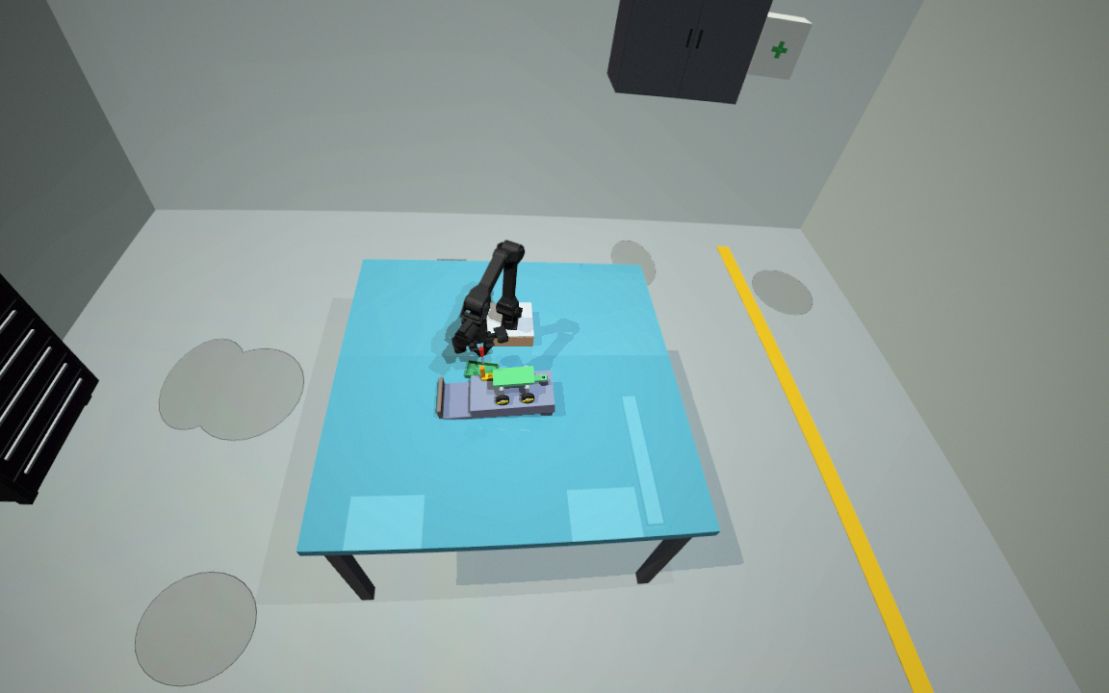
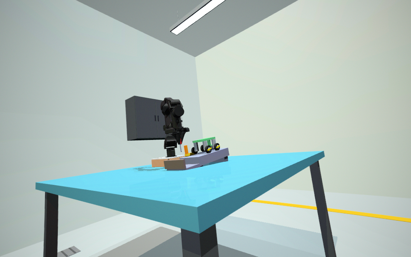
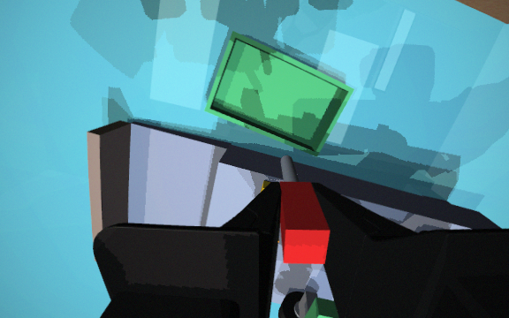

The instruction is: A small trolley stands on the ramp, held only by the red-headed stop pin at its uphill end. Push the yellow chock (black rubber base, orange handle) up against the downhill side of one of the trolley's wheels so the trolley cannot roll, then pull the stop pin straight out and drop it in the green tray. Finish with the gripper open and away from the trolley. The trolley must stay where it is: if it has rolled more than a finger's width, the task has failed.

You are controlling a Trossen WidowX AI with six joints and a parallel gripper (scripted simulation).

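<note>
Now: gripper tip 5 cm above the yellow chock, 4 cm short of it and 3 cm to the right of it. From my gripper tip the other things lie so: green-topped trolley: 13 cm to the left, 9 cm ahead, 3 cm below; grey ramp: 12 cm to the left, 9 cm below, 9 cm ahead; red-headed stop pin: right at my gripper tip.
</note>
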